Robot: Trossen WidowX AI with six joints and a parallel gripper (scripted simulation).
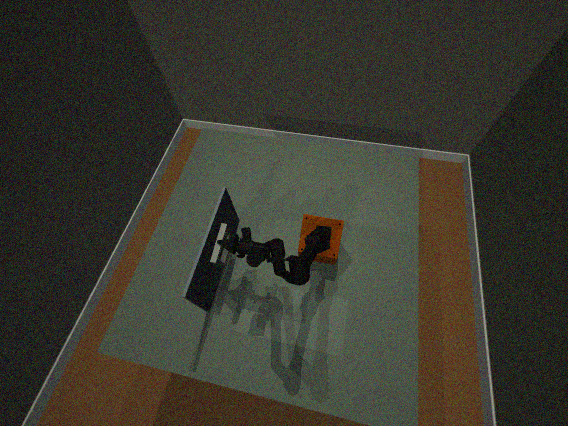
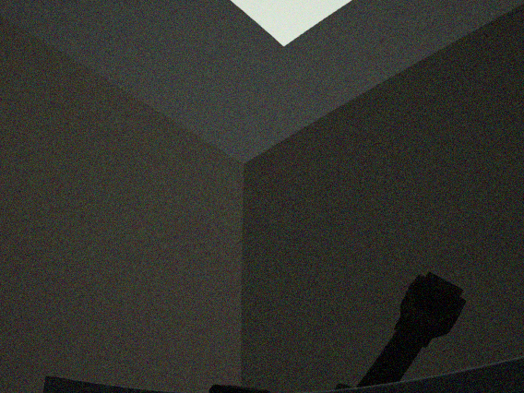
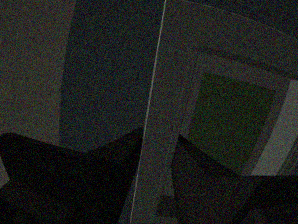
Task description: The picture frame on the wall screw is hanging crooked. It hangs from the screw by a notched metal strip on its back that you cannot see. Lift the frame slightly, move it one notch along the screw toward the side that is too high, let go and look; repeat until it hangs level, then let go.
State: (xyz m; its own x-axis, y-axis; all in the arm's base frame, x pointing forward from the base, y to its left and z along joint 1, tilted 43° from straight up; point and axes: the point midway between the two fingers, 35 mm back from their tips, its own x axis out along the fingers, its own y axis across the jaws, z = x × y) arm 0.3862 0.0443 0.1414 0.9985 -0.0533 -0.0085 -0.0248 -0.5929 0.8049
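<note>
Right now my gripper tip is 50 mm above the picture frame. From my gripper tip the other things lie so: wall panel 20 mm ahead, 20 mm to the left, 70 mm below.
</note>
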